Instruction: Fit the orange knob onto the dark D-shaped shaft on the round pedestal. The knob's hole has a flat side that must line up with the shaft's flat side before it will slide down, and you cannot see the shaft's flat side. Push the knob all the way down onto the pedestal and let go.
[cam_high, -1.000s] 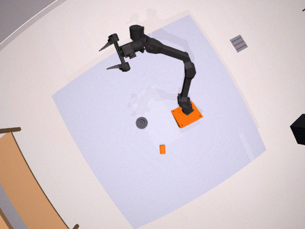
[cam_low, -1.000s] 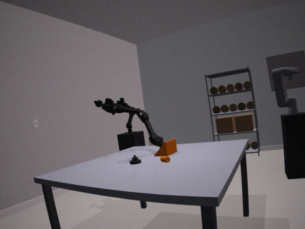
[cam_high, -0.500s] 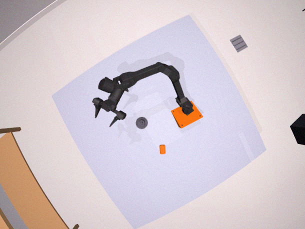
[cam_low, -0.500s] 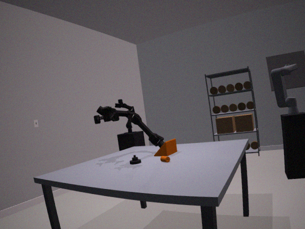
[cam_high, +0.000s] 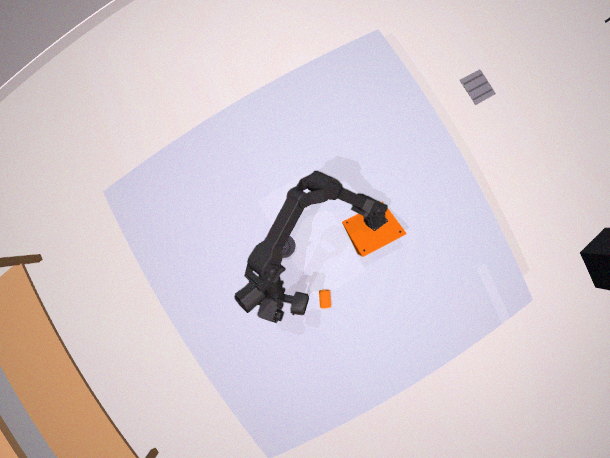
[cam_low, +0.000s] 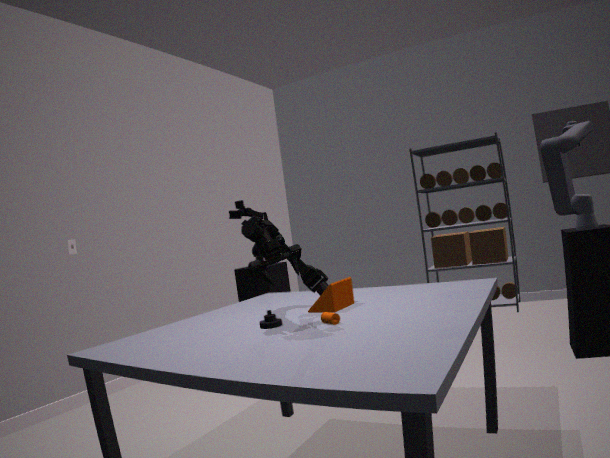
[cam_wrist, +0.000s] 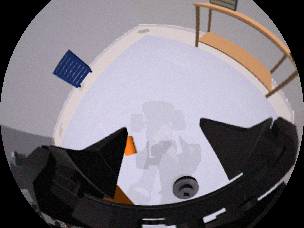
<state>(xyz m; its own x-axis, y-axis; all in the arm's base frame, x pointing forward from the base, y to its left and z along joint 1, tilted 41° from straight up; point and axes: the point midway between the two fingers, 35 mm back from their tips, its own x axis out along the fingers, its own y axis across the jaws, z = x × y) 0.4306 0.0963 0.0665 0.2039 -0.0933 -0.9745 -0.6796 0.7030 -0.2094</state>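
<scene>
My gripper tip is 16 cm above the orange knob, 13 cm past it and 8 cm to the right of it. The rest, counted from my gripper tip: dark round pedestal: 16 cm to the right, 15 cm below, 11 cm behind.
</scene>
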